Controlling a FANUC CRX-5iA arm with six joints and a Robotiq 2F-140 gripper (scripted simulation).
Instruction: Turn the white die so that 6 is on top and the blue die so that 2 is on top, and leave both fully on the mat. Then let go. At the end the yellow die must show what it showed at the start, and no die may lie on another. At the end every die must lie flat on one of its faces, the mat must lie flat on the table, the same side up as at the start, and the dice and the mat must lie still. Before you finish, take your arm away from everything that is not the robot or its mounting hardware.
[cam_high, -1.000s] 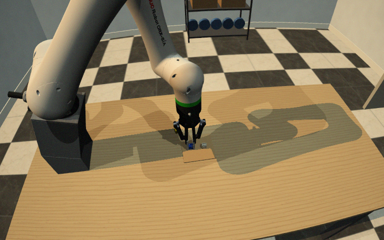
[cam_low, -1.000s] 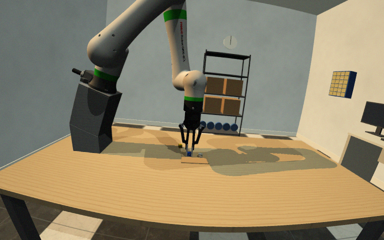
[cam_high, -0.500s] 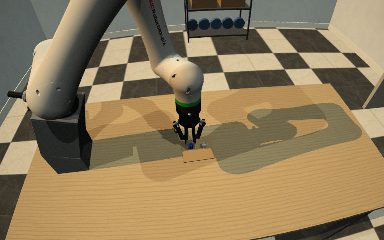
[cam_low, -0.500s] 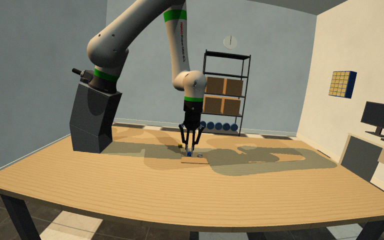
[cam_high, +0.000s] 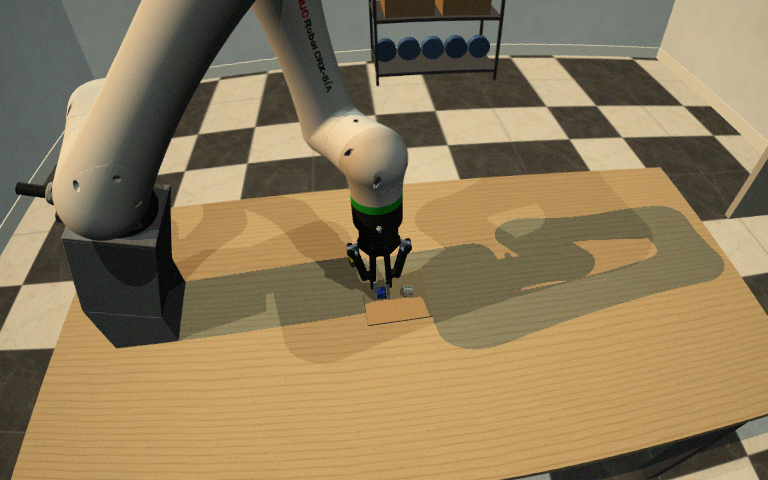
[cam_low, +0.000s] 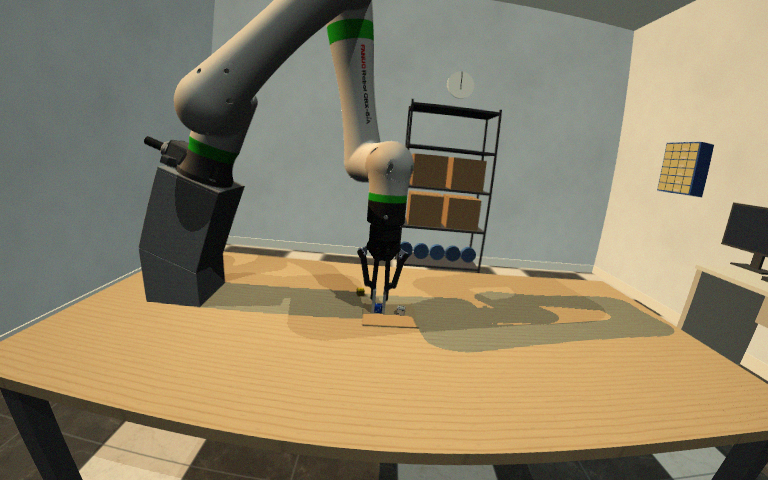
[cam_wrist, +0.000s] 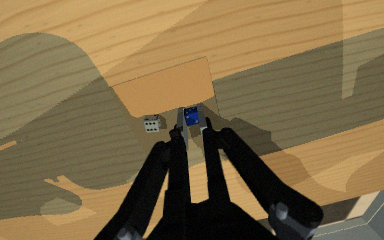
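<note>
My hand is 20 mm above the blue die. From my hand the other things lie so: white die 60 mm ahead, 30 mm below; tan mat 30 mm ahead, 40 mm below; yellow die 50 mm behind, 110 mm to the left, 30 mm below.
</note>
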